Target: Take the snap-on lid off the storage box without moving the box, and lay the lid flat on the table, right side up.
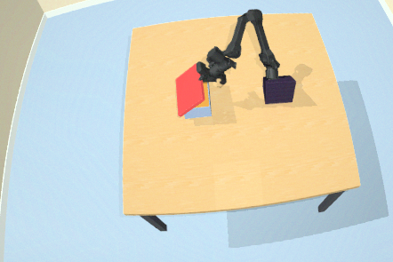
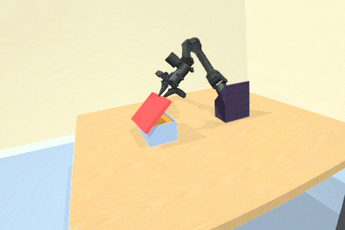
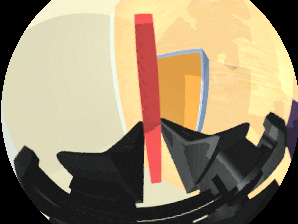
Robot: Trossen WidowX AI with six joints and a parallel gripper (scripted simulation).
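Now: the lid 7 cm ahead of my gripper tip and 5 cm below it. From my gripper tip the other things lie so: blue storage box (15 cm below, 4 cm ahead).
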